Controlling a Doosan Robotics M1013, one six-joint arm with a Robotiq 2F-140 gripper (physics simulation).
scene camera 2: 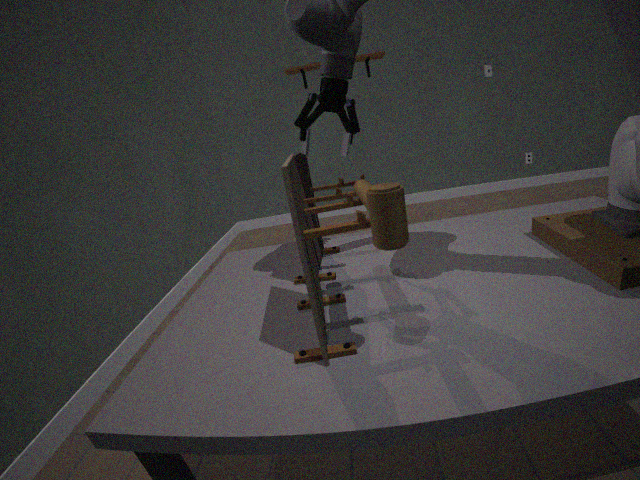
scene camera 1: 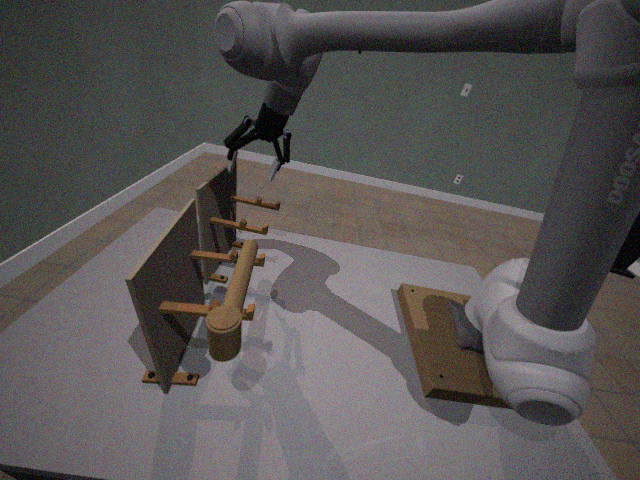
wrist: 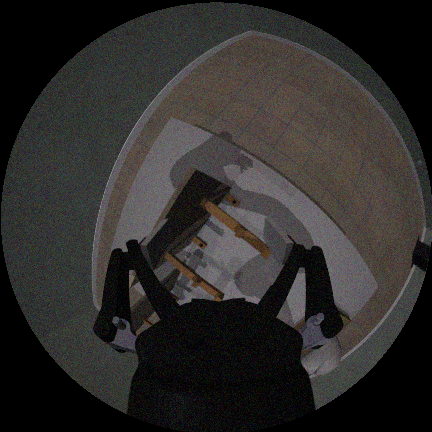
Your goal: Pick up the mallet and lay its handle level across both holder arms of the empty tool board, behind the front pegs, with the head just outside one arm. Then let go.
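The mallet (scene camera 1: 241,279) (scene camera 2: 388,217) lies across both arms of the near tool board (scene camera 1: 165,289) (scene camera 2: 305,248). Its handle looks level, between the middle pegs and the front pegs. Its head hangs just outside the near arm. The mallet does not show in the wrist view. The far tool board (scene camera 1: 218,219) (wrist: 175,220) stands behind, with a bare far arm (scene camera 1: 263,203) (wrist: 237,230) and a bare near arm (scene camera 1: 238,225) (wrist: 195,275). My gripper (scene camera 1: 252,166) (scene camera 2: 325,143) (wrist: 216,228) is open and empty, tilted above the far board, apart from the mallet.
Both boards stand on wooden feet on the pale table (scene camera 1: 77,403) (scene camera 2: 206,392). A thick wooden block (scene camera 1: 434,361) (scene camera 2: 578,248) with a grey piece on it lies by the robot's base (scene camera 1: 537,351). A wooden rail (scene camera 2: 302,67) is on the wall behind the arm.
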